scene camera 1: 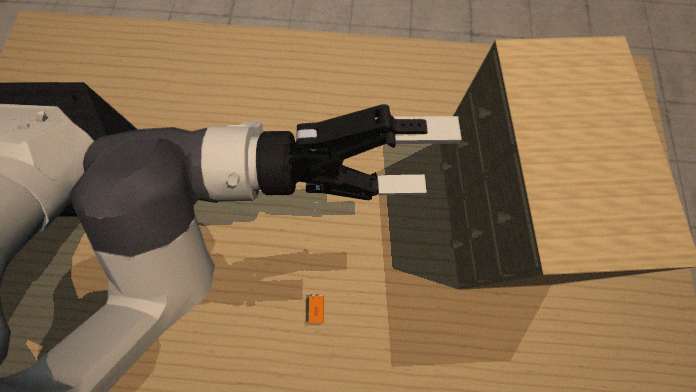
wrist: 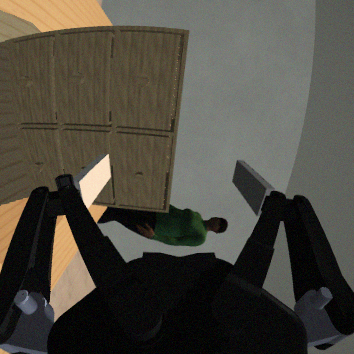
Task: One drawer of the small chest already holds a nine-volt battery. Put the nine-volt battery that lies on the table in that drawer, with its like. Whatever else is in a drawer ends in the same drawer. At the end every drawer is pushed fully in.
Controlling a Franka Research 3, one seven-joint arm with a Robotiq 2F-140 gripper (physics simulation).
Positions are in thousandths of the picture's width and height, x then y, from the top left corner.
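Note:
Scene camera 1 shows the gripper (scene camera 1: 631,412) and a small wooden chest (scene camera 1: 866,519), with a drawer (scene camera 1: 706,290), a drawer (scene camera 1: 733,550), a drawer (scene camera 1: 647,422) and a drawer (scene camera 1: 677,415). The wrist view shows a drawer (wrist: 114,411), a drawer (wrist: 227,414) and again the gripper (wrist: 487,473).

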